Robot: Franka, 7 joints.
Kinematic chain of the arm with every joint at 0, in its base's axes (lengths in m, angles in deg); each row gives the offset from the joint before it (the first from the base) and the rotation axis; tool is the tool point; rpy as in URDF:
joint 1: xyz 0 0 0.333 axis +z
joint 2: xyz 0 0 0 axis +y
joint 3: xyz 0 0 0.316 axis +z
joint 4: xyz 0.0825 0 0 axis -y
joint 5: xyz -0.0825 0 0.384 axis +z
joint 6: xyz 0 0 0 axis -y
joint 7: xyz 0.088 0 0 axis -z
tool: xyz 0 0 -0.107 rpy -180 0 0
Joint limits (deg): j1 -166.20..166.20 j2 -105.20..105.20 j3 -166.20..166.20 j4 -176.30..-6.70 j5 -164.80..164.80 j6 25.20..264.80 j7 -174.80..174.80
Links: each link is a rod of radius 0.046 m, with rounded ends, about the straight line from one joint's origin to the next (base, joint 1, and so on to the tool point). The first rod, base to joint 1, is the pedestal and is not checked.
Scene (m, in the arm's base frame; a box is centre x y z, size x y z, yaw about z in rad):
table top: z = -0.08
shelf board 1: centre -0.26 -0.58 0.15 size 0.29 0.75 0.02 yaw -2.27
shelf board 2: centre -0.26 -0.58 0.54 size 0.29 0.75 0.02 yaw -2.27
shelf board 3: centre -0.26 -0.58 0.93 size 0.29 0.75 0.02 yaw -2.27
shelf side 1: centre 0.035 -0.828 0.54 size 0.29 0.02 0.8 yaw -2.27
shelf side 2: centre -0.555 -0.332 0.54 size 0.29 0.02 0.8 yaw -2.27
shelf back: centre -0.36 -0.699 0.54 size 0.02 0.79 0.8 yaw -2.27
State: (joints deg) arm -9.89 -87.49 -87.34 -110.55 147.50 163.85 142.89
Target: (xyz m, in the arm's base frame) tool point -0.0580 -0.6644 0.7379
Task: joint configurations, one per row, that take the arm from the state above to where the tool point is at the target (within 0.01 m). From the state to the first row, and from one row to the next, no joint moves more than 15 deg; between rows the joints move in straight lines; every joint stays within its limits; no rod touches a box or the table.
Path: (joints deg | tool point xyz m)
1: -14.10 -91.03 -82.18 -123.70 146.81 158.53 137.73 | -0.1980 -0.5026 0.3817
2: -18.31 -94.57 -77.02 -136.85 146.13 153.20 132.57 | -0.1326 -0.4522 0.4258
3: -22.53 -98.12 -71.86 -150.00 145.44 147.88 127.40 | -0.0698 -0.3881 0.4619
4: -26.74 -101.66 -66.71 -163.15 144.75 142.55 122.24 | -0.0088 -0.3147 0.4828
5: -30.95 -105.20 -61.55 -176.30 144.06 137.23 117.08 | 0.0506 -0.2379 0.4836
6: -20.80 -97.49 -59.86 -162.02 145.23 141.12 122.24 | 0.0261 -0.3075 0.5126
7: -10.65 -89.78 -58.18 -147.74 146.40 145.02 127.40 | 0.0185 -0.3727 0.5508
8: -0.50 -82.07 -56.50 -133.45 147.57 148.92 132.57 | 0.0284 -0.4280 0.6013
9: 9.65 -74.36 -54.81 -119.17 148.74 152.82 137.73 | 0.0546 -0.4672 0.6644
10: 19.80 -66.65 -53.13 -104.89 149.90 156.71 142.89 | 0.0932 -0.4845 0.7379
11: 23.80 -64.73 -59.72 -94.06 148.97 152.49 142.89 | 0.0491 -0.5574 0.7411
12: 27.79 -62.81 -66.31 -83.24 148.03 148.27 142.89 | -0.0018 -0.6185 0.7394
13: 31.78 -60.89 -72.90 -72.41 147.09 144.04 142.89 | -0.0580 -0.6644 0.7379

